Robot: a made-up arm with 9 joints. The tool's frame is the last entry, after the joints. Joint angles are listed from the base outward.
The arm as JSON. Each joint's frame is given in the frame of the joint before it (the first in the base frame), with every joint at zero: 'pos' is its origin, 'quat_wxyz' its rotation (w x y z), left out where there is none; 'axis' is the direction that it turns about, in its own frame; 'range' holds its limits. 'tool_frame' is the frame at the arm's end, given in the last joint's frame.
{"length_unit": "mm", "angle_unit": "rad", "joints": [
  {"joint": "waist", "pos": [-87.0, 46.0, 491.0], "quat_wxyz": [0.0, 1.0, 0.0, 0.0], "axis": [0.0, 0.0, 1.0], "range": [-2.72, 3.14]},
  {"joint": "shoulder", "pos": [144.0, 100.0, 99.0], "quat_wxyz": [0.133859, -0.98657, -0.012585, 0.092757], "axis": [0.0, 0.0, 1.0], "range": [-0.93, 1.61]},
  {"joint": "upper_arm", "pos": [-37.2, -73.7, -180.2], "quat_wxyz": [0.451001, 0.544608, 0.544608, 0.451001], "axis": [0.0, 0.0, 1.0], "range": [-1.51, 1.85]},
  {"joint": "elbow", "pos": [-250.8, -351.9, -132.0], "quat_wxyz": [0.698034, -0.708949, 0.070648, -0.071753], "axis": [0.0, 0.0, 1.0], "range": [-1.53, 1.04]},
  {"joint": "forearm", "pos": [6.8, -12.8, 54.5], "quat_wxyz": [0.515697, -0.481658, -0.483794, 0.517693], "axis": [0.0, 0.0, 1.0], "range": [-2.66, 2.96]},
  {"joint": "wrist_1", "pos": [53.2, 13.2, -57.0], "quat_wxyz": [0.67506, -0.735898, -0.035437, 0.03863], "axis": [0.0, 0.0, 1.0], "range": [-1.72, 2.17]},
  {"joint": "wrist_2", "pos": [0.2, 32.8, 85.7], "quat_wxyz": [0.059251, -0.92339, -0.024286, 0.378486], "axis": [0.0, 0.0, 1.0], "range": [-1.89, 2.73]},
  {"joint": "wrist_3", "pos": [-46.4, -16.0, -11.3], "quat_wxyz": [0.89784, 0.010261, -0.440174, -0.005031], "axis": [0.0, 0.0, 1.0], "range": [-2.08, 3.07]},
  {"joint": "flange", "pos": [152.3, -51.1, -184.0], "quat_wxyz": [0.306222, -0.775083, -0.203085, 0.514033], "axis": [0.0, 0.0, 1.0], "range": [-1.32, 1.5]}
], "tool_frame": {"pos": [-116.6, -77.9, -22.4], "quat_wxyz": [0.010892, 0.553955, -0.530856, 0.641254]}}
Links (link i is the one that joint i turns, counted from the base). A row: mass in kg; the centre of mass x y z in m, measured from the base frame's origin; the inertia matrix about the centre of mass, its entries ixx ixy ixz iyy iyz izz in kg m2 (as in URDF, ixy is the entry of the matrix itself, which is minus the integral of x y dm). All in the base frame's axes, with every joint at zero. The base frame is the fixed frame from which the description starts. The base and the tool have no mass.
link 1: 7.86; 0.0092 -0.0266 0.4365; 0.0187 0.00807 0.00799 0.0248 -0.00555 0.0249
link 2: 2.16; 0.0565 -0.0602 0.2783; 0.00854 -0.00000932 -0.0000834 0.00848 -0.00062 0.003
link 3: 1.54; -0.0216 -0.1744 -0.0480; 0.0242 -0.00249 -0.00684 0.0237 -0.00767 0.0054
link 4: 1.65; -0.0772 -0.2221 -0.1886; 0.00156 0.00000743 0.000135 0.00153 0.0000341 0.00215
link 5: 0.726; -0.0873 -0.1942 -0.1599; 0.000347 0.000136 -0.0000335 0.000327 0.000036 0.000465
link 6: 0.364; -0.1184 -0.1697 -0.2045; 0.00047 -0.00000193 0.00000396 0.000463 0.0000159 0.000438
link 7: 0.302; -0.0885 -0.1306 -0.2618; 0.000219 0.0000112 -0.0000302 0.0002 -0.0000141 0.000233
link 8: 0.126; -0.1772 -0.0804 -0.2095; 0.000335 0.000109 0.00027 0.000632 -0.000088 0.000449
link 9: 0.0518; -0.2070 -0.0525 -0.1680; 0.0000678 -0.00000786 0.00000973 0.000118 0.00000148 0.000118
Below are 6 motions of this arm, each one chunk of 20 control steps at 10 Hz.
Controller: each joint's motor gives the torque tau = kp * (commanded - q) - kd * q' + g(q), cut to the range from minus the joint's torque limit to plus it. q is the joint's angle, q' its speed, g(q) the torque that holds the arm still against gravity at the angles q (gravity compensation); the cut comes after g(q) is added. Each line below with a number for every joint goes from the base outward.
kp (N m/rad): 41 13 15 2.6 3 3.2 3.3 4.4 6
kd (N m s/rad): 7.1 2.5 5 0.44 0.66 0.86 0.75 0.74 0.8
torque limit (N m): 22 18 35 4.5 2.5 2.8 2.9 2.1 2.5
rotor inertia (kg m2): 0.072 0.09 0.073 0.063 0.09 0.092 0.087 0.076 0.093
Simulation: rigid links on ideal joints. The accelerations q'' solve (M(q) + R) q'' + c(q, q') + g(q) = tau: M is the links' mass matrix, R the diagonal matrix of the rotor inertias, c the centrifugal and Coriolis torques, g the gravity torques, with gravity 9.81 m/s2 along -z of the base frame. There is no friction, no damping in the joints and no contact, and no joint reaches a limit. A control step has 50 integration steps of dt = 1/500 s. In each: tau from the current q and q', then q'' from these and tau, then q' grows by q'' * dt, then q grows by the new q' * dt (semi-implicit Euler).
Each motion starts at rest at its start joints. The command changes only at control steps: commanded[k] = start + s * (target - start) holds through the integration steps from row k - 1 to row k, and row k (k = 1, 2, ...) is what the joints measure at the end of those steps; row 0 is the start. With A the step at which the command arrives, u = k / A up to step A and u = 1 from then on. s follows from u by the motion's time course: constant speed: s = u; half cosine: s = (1 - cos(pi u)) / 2; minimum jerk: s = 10 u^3 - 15 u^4 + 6 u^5; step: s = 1 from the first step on.
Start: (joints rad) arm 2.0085 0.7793 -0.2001 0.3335 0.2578 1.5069 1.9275 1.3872 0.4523
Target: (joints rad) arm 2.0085 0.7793 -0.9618 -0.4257 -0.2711 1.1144 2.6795 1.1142 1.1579
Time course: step
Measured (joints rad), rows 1 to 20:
1: 1.9887 0.7367 -0.2766 0.2089 0.1992 1.4534 2.0380 1.3353 0.5886
2: 1.9876 0.7119 -0.4069 -0.0355 0.0712 1.3550 2.2454 1.2421 0.8745
3: 2.0029 0.7172 -0.5449 -0.2680 -0.0685 1.2630 2.4399 1.1627 1.1118
4: 2.0191 0.7359 -0.6730 -0.4289 -0.1830 1.1960 2.5792 1.1146 1.2309
5: 2.0289 0.7570 -0.7806 -0.5099 -0.2579 1.1542 2.6606 1.0946 1.2511
6: 2.0310 0.7756 -0.8632 -0.5289 -0.2954 1.1315 2.6982 1.0924 1.2212
7: 2.0274 0.7903 -0.9208 -0.5115 -0.3060 1.1208 2.7085 1.0978 1.1826
8: 2.0208 0.8015 -0.9568 -0.4802 -0.3012 1.1166 2.7053 1.1045 1.1561
9: 2.0134 0.8094 -0.9763 -0.4504 -0.2901 1.1155 2.6974 1.1097 1.1457
10: 2.0069 0.8146 -0.9844 -0.4297 -0.2786 1.1153 2.6897 1.1128 1.1463
11: 2.0018 0.8172 -0.9854 -0.4197 -0.2695 1.1153 2.6842 1.1143 1.1513
12: 1.9984 0.8175 -0.9826 -0.4180 -0.2637 1.1152 2.6810 1.1149 1.1561
13: 1.9968 0.8157 -0.9782 -0.4211 -0.2611 1.1149 2.6796 1.1151 1.1589
14: 1.9966 0.8121 -0.9737 -0.4257 -0.2608 1.1146 2.6793 1.1150 1.1596
15: 1.9977 0.8072 -0.9697 -0.4295 -0.2620 1.1144 2.6795 1.1150 1.1593
16: 1.9997 0.8012 -0.9666 -0.4315 -0.2640 1.1142 2.6797 1.1149 1.1585
17: 2.0021 0.7947 -0.9643 -0.4315 -0.2662 1.1141 2.6799 1.1147 1.1580
18: 2.0048 0.7881 -0.9628 -0.4301 -0.2682 1.1141 2.6799 1.1145 1.1577
19: 2.0075 0.7818 -0.9618 -0.4280 -0.2701 1.1141 2.6798 1.1144 1.1577
20: 2.0098 0.7762 -0.9613 -0.4257 -0.2716 1.1142 2.6796 1.1142 1.1578

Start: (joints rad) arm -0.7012 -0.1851 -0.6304 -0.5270 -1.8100 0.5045 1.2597 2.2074 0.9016
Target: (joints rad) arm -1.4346 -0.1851 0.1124 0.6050 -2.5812 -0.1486 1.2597 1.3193 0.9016
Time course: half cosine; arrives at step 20
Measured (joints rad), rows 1 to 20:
1: -0.7023 -0.1857 -0.6301 -0.5260 -1.8105 0.5040 1.2597 2.2063 0.9016
2: -0.7070 -0.1879 -0.6283 -0.5209 -1.8133 0.5016 1.2598 2.2011 0.9016
3: -0.7176 -0.1920 -0.6232 -0.5075 -1.8208 0.4955 1.2601 2.1884 0.9016
4: -0.7356 -0.1975 -0.6129 -0.4822 -1.8350 0.4841 1.2603 2.1660 0.9016
5: -0.7616 -0.2031 -0.5961 -0.4429 -1.8573 0.4664 1.2606 2.1333 0.9016
6: -0.7953 -0.2077 -0.5721 -0.3893 -1.8881 0.4420 1.2609 2.0907 0.9017
7: -0.8362 -0.2101 -0.5410 -0.3227 -1.9272 0.4111 1.2611 2.0395 0.9018
8: -0.8836 -0.2095 -0.5034 -0.2455 -1.9736 0.3743 1.2612 1.9810 0.9019
9: -0.9362 -0.2054 -0.4602 -0.1605 -2.0260 0.3324 1.2613 1.9170 0.9019
10: -0.9927 -0.1979 -0.4126 -0.0708 -2.0830 0.2865 1.2613 1.8491 0.9020
11: -1.0516 -0.1875 -0.3619 0.0209 -2.1432 0.2378 1.2612 1.7790 0.9020
12: -1.1112 -0.1750 -0.3092 0.1120 -2.2051 0.1876 1.2609 1.7085 0.9020
13: -1.1700 -0.1618 -0.2558 0.2003 -2.2672 0.1373 1.2604 1.6392 0.9019
14: -1.2261 -0.1494 -0.2028 0.2838 -2.3279 0.0881 1.2597 1.5729 0.9019
15: -1.2780 -0.1394 -0.1512 0.3608 -2.3857 0.0412 1.2588 1.5114 0.9018
16: -1.3241 -0.1333 -0.1020 0.4298 -2.4391 -0.0021 1.2578 1.4561 0.9018
17: -1.3630 -0.1318 -0.0563 0.4894 -2.4863 -0.0408 1.2569 1.4085 0.9017
18: -1.3939 -0.1354 -0.0149 0.5386 -2.5261 -0.0742 1.2561 1.3697 0.9017
19: -1.4160 -0.1435 0.0210 0.5762 -2.5573 -0.1014 1.2557 1.3408 0.9016
20: -1.4291 -0.1548 0.0507 0.6015 -2.5790 -0.1218 1.2555 1.3223 0.9016

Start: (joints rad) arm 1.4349 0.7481 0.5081 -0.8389 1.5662 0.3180 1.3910 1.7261 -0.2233
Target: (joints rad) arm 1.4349 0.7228 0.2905 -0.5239 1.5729 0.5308 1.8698 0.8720 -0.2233
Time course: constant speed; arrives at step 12
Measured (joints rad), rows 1 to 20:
1: 1.4345 0.7462 0.5057 -0.8344 1.5659 0.3204 1.3967 1.7113 -0.2233
2: 1.4343 0.7430 0.5000 -0.8217 1.5653 0.3270 1.4133 1.6711 -0.2232
3: 1.4343 0.7396 0.4911 -0.8008 1.5649 0.3378 1.4401 1.6102 -0.2232
4: 1.4345 0.7367 0.4796 -0.7743 1.5649 0.3517 1.4744 1.5379 -0.2233
5: 1.4347 0.7344 0.4659 -0.7447 1.5653 0.3676 1.5134 1.4616 -0.2233
6: 1.4349 0.7327 0.4506 -0.7143 1.5662 0.3847 1.5545 1.3857 -0.2233
7: 1.4349 0.7314 0.4341 -0.6846 1.5672 0.4024 1.5963 1.3115 -0.2233
8: 1.4348 0.7304 0.4166 -0.6563 1.5684 0.4203 1.6380 1.2392 -0.2233
9: 1.4348 0.7294 0.3986 -0.6295 1.5695 0.4382 1.6792 1.1680 -0.2233
10: 1.4347 0.7283 0.3801 -0.6037 1.5706 0.4562 1.7198 1.0972 -0.2233
11: 1.4347 0.7272 0.3615 -0.5786 1.5716 0.4740 1.7601 1.0264 -0.2233
12: 1.4347 0.7258 0.3428 -0.5537 1.5724 0.4919 1.8000 0.9555 -0.2233
13: 1.4352 0.7259 0.3265 -0.5329 1.5731 0.5074 1.8340 0.8993 -0.2233
14: 1.4356 0.7269 0.3136 -0.5202 1.5736 0.5186 1.8571 0.8684 -0.2233
15: 1.4358 0.7280 0.3041 -0.5152 1.5740 0.5257 1.8699 0.8581 -0.2234
16: 1.4356 0.7287 0.2974 -0.5157 1.5742 0.5296 1.8753 0.8592 -0.2234
17: 1.4353 0.7290 0.2930 -0.5189 1.5744 0.5314 1.8763 0.8642 -0.2233
18: 1.4350 0.7288 0.2902 -0.5228 1.5745 0.5319 1.8752 0.8690 -0.2233
19: 1.4348 0.7282 0.2887 -0.5259 1.5745 0.5319 1.8735 0.8719 -0.2233
20: 1.4347 0.7273 0.2880 -0.5276 1.5743 0.5316 1.8719 0.8731 -0.2233

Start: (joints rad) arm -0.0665 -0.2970 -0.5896 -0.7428 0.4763 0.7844 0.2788 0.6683 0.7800
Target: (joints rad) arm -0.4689 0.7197 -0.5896 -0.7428 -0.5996 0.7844 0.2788 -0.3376 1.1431
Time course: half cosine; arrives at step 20
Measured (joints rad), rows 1 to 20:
1: -0.0668 -0.2968 -0.5896 -0.7427 0.4754 0.7844 0.2788 0.6670 0.7805
2: -0.0684 -0.2955 -0.5894 -0.7422 0.4709 0.7844 0.2789 0.6611 0.7831
3: -0.0721 -0.2911 -0.5887 -0.7409 0.4591 0.7843 0.2791 0.6467 0.7892
4: -0.0789 -0.2813 -0.5875 -0.7386 0.4369 0.7842 0.2794 0.6213 0.7998
5: -0.0893 -0.2634 -0.5856 -0.7353 0.4027 0.7840 0.2796 0.5842 0.8149
6: -0.1036 -0.2352 -0.5834 -0.7313 0.3561 0.7839 0.2798 0.5359 0.8341
7: -0.1220 -0.1949 -0.5813 -0.7273 0.2981 0.7837 0.2799 0.4778 0.8567
8: -0.1440 -0.1418 -0.5800 -0.7236 0.2305 0.7836 0.2800 0.4117 0.8819
9: -0.1694 -0.0760 -0.5800 -0.7210 0.1557 0.7834 0.2801 0.3395 0.9090
10: -0.1975 0.0014 -0.5818 -0.7198 0.0763 0.7833 0.2803 0.2630 0.9373
11: -0.2279 0.0884 -0.5855 -0.7203 -0.0055 0.7834 0.2804 0.1841 0.9661
12: -0.2600 0.1823 -0.5910 -0.7226 -0.0875 0.7835 0.2805 0.1048 0.9947
13: -0.2932 0.2801 -0.5977 -0.7265 -0.1679 0.7839 0.2804 0.0268 1.0225
14: -0.3272 0.3783 -0.6049 -0.7318 -0.2452 0.7846 0.2801 -0.0478 1.0488
15: -0.3613 0.4739 -0.6119 -0.7382 -0.3180 0.7854 0.2795 -0.1174 1.0729
16: -0.3948 0.5638 -0.6178 -0.7455 -0.3851 0.7864 0.2788 -0.1801 1.0944
17: -0.4268 0.6453 -0.6222 -0.7532 -0.4450 0.7873 0.2779 -0.2343 1.1126
18: -0.4561 0.7164 -0.6247 -0.7611 -0.4965 0.7880 0.2771 -0.2787 1.1271
19: -0.4816 0.7750 -0.6253 -0.7687 -0.5381 0.7886 0.2765 -0.3120 1.1376
20: -0.5021 0.8198 -0.6244 -0.7756 -0.5687 0.7888 0.2760 -0.3336 1.1438

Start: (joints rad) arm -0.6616 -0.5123 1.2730 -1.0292 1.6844 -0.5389 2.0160 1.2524 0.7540
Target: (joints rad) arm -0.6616 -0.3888 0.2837 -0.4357 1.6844 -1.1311 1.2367 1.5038 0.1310
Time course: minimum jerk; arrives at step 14
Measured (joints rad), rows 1 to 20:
1: -0.6616 -0.5124 1.2727 -1.0288 1.6843 -0.5392 2.0156 1.2526 0.7535
2: -0.6617 -0.5132 1.2702 -1.0257 1.6838 -0.5412 2.0127 1.2539 0.7497
3: -0.6617 -0.5152 1.2617 -1.0150 1.6822 -0.5480 2.0027 1.2584 0.7370
4: -0.6614 -0.5178 1.2423 -0.9914 1.6793 -0.5636 1.9800 1.2682 0.7095
5: -0.6608 -0.5201 1.2074 -0.9508 1.6752 -0.5909 1.9403 1.2846 0.6640
6: -0.6600 -0.5202 1.1541 -0.8925 1.6707 -0.6315 1.8815 1.3079 0.6005
7: -0.6593 -0.5162 1.0814 -0.8194 1.6668 -0.6850 1.8048 1.3370 0.5229
8: -0.6594 -0.5063 0.9913 -0.7378 1.6643 -0.7490 1.7141 1.3697 0.4374
9: -0.6607 -0.4897 0.8878 -0.6555 1.6636 -0.8194 1.6156 1.4034 0.3515
10: -0.6628 -0.4671 0.7767 -0.5801 1.6644 -0.8912 1.5169 1.4351 0.2726
11: -0.6644 -0.4407 0.6649 -0.5179 1.6663 -0.9592 1.4257 1.4623 0.2070
12: -0.6647 -0.4131 0.5600 -0.4734 1.6693 -1.0184 1.3489 1.4833 0.1590
13: -0.6638 -0.3867 0.4685 -0.4482 1.6735 -1.0652 1.2910 1.4973 0.1302
14: -0.6626 -0.3641 0.3948 -0.4409 1.6788 -1.0983 1.2533 1.5047 0.1188
15: -0.6616 -0.3477 0.3396 -0.4459 1.6845 -1.1188 1.2331 1.5072 0.1190
16: -0.6612 -0.3386 0.3012 -0.4561 1.6899 -1.1299 1.2253 1.5072 0.1241
17: -0.6612 -0.3365 0.2768 -0.4653 1.6939 -1.1348 1.2247 1.5063 0.1291
18: -0.6614 -0.3402 0.2633 -0.4699 1.6962 -1.1362 1.2272 1.5054 0.1321
19: -0.6615 -0.3480 0.2578 -0.4689 1.6966 -1.1358 1.2305 1.5047 0.1329
20: -0.6614 -0.3580 0.2578 -0.4635 1.6952 -1.1347 1.2333 1.5043 0.1325

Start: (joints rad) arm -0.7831 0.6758 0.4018 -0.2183 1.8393 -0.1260 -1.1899 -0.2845 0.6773
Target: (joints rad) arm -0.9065 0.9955 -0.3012 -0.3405 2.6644 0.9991 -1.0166 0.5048 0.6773
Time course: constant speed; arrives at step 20
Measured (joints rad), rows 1 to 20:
1: -0.7847 0.6752 0.3986 -0.2181 1.8441 -0.1189 -1.1886 -0.2763 0.6773
2: -0.7880 0.6769 0.3901 -0.2183 1.8588 -0.0984 -1.1850 -0.2539 0.6773
3: -0.7927 0.6830 0.3757 -0.2193 1.8843 -0.0647 -1.1790 -0.2201 0.6774
4: -0.7980 0.6936 0.3554 -0.2219 1.9186 -0.0208 -1.1714 -0.1800 0.6774
5: -0.8038 0.7083 0.3296 -0.2263 1.9589 0.0299 -1.1630 -0.1377 0.6774
6: -0.8097 0.7260 0.2993 -0.2328 2.0027 0.0846 -1.1541 -0.0956 0.6774
7: -0.8158 0.7454 0.2656 -0.2410 2.0477 0.1413 -1.1451 -0.0546 0.6774
8: -0.8220 0.7656 0.2295 -0.2504 2.0926 0.1987 -1.1363 -0.0145 0.6774
9: -0.8282 0.7858 0.1922 -0.2604 2.1368 0.2561 -1.1275 0.0250 0.6773
10: -0.8346 0.8057 0.1543 -0.2701 2.1801 0.3133 -1.1187 0.0642 0.6773
11: -0.8410 0.8248 0.1166 -0.2792 2.2224 0.3701 -1.1101 0.1035 0.6773
12: -0.8474 0.8432 0.0792 -0.2874 2.2642 0.4268 -1.1014 0.1428 0.6773
13: -0.8539 0.8607 0.0424 -0.2945 2.3055 0.4832 -1.0927 0.1822 0.6773
14: -0.8602 0.8775 0.0062 -0.3009 2.3466 0.5395 -1.0840 0.2216 0.6773
15: -0.8665 0.8938 -0.0296 -0.3066 2.3877 0.5957 -1.0754 0.2611 0.6773
16: -0.8728 0.9096 -0.0649 -0.3120 2.4288 0.6520 -1.0667 0.3006 0.6773
17: -0.8789 0.9251 -0.0999 -0.3172 2.4699 0.7082 -1.0580 0.3400 0.6773
18: -0.8850 0.9405 -0.1347 -0.3225 2.5111 0.7645 -1.0494 0.3795 0.6773
19: -0.8910 0.9558 -0.1695 -0.3280 2.5524 0.8208 -1.0407 0.4189 0.6773
20: -0.8970 0.9711 -0.2043 -0.3336 2.5937 0.8770 -1.0320 0.4584 0.6773

